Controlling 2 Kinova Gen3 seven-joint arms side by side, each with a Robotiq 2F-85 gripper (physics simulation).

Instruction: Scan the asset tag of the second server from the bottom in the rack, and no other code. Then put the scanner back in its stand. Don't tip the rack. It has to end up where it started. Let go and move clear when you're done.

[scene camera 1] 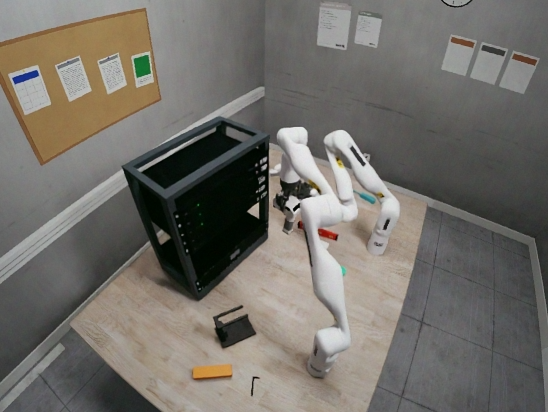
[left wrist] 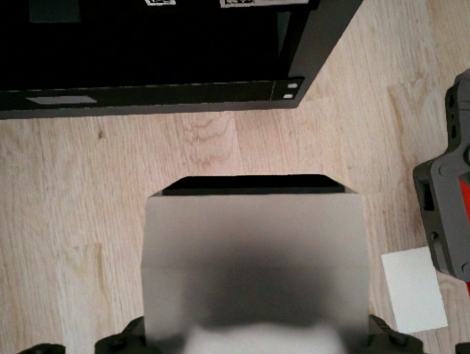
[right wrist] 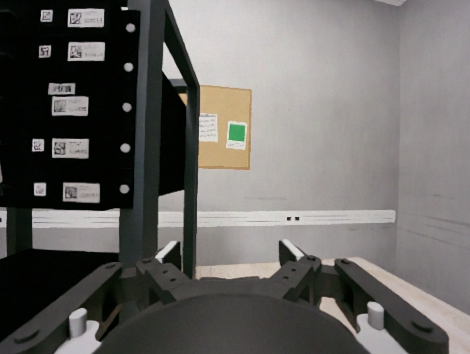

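Pixels of known places: left gripper, between the fingertips: (scene camera 1: 287, 206) (left wrist: 255, 327); right gripper, between the fingertips: (right wrist: 230, 252); left arm's base, origin of its link: (scene camera 1: 318, 366); right arm's base, origin of its link: (scene camera 1: 374, 248).
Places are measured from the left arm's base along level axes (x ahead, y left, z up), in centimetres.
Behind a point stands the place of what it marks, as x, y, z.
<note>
The dark rack (scene camera 1: 215, 165) @(59.9, -10.3, 62.4) (left wrist: 325, 45) @(60.4, -38.2, 23.8) (right wrist: 145, 150) @(60.7, -38.9, 40.2) stands upright. The asset tag of the second server from the bottom (right wrist: 70, 148) @(58.4, -32.3, 40.0) is a white label with a small square code to its left. My left gripper (scene camera 1: 290, 197) @(45.0, -33.1, 36.7) is shut on the scanner (scene camera 1: 291, 207) @(41.7, -31.0, 39.8) (left wrist: 256, 230) @(49.2, -33.1, 41.1), held above the table in front of the rack; its dark front edge faces the rack. No red light shows on the servers. The fingertips are hidden by the scanner. My right gripper (scene camera 1: 311, 191) (right wrist: 230, 252) @(56.8, -48.8, 31.0) is open and empty, beside the scanner. The black stand (scene camera 1: 237, 331) @(34.9, 10.2, 1.2) holds no scanner.
An orange block (scene camera 1: 212, 372) @(28.9, 30.0, 3.5) and a black hex key (scene camera 1: 253, 385) @(14.5, 22.6, 0.5) lie near the front. A red tool (scene camera 1: 327, 234) @(36.8, -60.1, 3.0) and a white card (left wrist: 415, 292) @(37.3, -53.7, 0.1) lie near the right gripper. A teal-handled tool (scene camera 1: 367, 197) @(34.1, -103.9, 2.7) lies at the back; a green item (scene camera 1: 343, 271) @(17.4, -45.5, 1.9) is behind the left arm.
</note>
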